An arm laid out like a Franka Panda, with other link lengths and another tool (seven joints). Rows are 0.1 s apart.
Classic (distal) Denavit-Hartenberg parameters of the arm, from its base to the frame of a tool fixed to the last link. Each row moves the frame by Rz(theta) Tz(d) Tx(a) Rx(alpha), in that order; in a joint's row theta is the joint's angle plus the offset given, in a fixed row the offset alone. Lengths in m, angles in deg.
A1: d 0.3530  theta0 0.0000  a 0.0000  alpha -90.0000
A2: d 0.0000  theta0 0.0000  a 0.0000  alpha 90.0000
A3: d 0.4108  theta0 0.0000  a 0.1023  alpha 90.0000
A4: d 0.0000  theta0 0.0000  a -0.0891  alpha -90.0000
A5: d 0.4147  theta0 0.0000  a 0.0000  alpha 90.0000
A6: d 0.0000  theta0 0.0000  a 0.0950  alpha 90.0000
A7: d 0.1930  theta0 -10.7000  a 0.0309  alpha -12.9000
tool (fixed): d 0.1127  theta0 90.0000  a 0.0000  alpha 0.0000
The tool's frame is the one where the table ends.
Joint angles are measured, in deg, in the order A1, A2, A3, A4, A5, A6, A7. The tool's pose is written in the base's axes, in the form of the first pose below.
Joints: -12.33 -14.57 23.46 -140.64 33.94 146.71 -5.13
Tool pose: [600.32, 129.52, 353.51], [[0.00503, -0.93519, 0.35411], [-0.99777, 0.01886, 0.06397], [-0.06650, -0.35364, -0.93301]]
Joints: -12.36 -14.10 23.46 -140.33 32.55 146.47 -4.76
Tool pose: [601.44, 128.83, 351.05], [[0.01494, -0.93752, 0.34760], [-0.99848, 0.00443, 0.05487], [-0.05298, -0.34789, -0.93604]]
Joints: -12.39 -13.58 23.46 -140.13 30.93 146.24 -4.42
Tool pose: [601.83, 127.56, 346.95], [[0.02748, -0.94033, 0.33916], [-0.99898, -0.01362, 0.04316], [-0.03597, -0.34000, -0.93974]]
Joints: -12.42 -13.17 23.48 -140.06 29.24 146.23 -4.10
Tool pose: [602.20, 125.68, 343.33], [[0.04023, -0.94165, 0.33418], [-0.99906, -0.03241, 0.02894], [-0.01642, -0.33502, -0.94207]]
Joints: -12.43 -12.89 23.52 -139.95 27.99 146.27 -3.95
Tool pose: [603.06, 124.77, 341.67], [[0.05166, -0.94151, 0.33300], [-0.99866, -0.04826, 0.01850], [-0.00135, -0.33351, -0.94274]]
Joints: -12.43 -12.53 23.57 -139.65 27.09 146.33 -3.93
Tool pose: [605.37, 124.92, 341.35], [[0.06199, -0.94051, 0.33407], [-0.99804, -0.06140, 0.01235], [0.00890, -0.33418, -0.94247]]
